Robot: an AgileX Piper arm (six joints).
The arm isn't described. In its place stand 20 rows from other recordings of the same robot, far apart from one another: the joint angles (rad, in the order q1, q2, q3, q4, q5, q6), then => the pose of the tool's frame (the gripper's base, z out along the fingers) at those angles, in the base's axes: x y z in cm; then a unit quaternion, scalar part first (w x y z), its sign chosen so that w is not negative.
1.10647 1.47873 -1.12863 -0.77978 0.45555 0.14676 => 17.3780 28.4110 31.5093 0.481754 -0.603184 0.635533 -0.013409
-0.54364 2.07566 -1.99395 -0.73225 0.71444 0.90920 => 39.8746 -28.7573 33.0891 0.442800 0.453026 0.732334 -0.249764
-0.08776 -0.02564 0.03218 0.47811 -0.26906 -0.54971 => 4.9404 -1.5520 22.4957 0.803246 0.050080 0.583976 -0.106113
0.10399 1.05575 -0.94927 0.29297 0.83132 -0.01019 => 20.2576 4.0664 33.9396 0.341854 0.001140 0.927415 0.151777
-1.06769 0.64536 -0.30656 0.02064 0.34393 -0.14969 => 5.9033 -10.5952 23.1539 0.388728 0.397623 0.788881 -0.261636
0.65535 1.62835 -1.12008 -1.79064 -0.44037 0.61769 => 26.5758 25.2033 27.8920 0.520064 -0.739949 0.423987 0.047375
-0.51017 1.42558 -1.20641 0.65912 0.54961 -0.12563 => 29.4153 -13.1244 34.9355 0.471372 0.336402 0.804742 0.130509
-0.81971 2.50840 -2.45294 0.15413 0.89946 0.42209 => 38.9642 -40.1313 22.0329 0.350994 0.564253 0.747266 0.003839
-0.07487 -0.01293 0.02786 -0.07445 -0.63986 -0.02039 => 3.4731 0.1448 25.7309 0.906732 -0.021290 0.416709 -0.061136
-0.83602 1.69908 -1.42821 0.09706 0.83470 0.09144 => 25.4773 -27.2218 29.6808 0.269548 0.449083 0.849844 -0.058591
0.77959 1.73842 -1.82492 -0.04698 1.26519 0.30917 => 26.6236 25.7430 37.9341 0.215137 -0.227830 0.944051 0.102847
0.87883 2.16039 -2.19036 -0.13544 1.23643 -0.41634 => 31.2137 35.8491 30.6301 0.232816 -0.592454 0.771097 -0.014291
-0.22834 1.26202 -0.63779 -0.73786 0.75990 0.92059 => 19.5610 -8.8751 22.0792 0.215364 0.313148 0.897960 -0.221865
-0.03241 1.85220 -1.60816 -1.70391 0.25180 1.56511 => 45.3180 -3.7176 35.5325 0.646574 0.041194 0.746731 -0.150461
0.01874 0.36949 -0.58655 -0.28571 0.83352 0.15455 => 6.1326 -1.7841 31.3754 0.502665 0.027745 0.858697 -0.095907
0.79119 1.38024 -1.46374 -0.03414 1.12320 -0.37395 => 19.9211 19.7549 39.7760 0.301110 -0.525980 0.794052 0.046465
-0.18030 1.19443 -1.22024 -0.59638 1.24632 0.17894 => 20.3481 -8.6332 38.2315 0.207230 0.136196 0.923619 -0.292291
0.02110 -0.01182 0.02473 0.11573 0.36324 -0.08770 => 5.2709 0.4847 17.3097 0.598230 -0.012511 0.800706 0.028893
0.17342 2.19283 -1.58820 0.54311 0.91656 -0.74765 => 42.9213 11.3076 14.3960 0.126445 -0.294289 0.926879 0.195707
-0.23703 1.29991 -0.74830 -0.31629 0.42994 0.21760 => 24.3634 -7.0992 24.3504 0.326594 0.099593 0.933134 -0.112602
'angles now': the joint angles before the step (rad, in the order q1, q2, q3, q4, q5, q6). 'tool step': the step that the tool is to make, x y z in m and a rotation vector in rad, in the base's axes. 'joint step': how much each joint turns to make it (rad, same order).
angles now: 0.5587, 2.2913, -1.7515, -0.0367, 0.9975, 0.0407
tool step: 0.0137, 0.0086, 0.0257, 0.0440, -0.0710, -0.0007
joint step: 0.0002, 0.0030, -0.1079, -0.0001, 0.0214, 0.0002
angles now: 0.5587, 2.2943, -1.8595, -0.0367, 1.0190, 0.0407
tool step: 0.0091, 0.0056, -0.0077, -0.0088, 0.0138, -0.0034
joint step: 0.0000, 0.0595, -0.0832, -0.0001, 0.0401, 0.0021
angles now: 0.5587, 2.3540, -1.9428, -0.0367, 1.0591, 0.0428
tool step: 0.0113, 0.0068, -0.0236, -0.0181, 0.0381, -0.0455
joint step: 0.0001, 0.1040, -0.1102, -0.0021, 0.0496, 0.0451
